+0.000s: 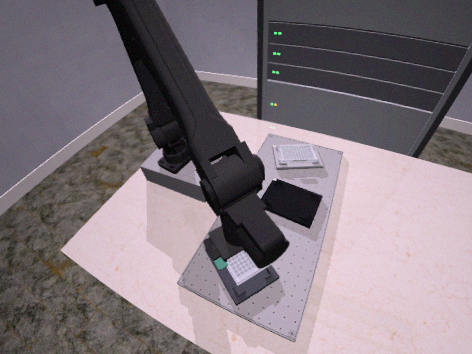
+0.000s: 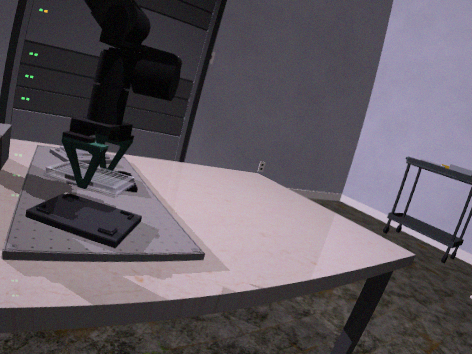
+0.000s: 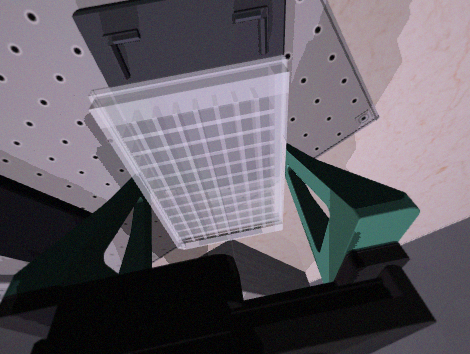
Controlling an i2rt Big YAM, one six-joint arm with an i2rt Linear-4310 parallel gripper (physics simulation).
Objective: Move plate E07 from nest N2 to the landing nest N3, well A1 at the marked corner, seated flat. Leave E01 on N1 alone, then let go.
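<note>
Plate E07 (image 1: 243,266) (image 2: 111,183) (image 3: 207,150), clear with a white well grid, is between the green fingers of my gripper (image 2: 97,176) (image 3: 212,165). The gripper is shut on it across its width. The plate hangs above the dark grey nest N2 (image 1: 256,288) (image 2: 82,220) (image 3: 185,40), apart from it and roughly level. Nest N3 (image 1: 294,202), black, lies in the middle of the board with a small pale mark at one corner. Plate E01 (image 1: 297,152) sits on the light nest N1 (image 1: 302,165) at the far end. The plate's well lettering is unreadable.
The perforated board (image 1: 280,295) (image 2: 165,242) carries the nests on the pale table (image 1: 390,250) (image 2: 300,225). The arm's grey base block (image 1: 172,184) stands left of the board. A server rack (image 1: 350,100) stands behind the table; a cart (image 2: 435,170) stands off to the right.
</note>
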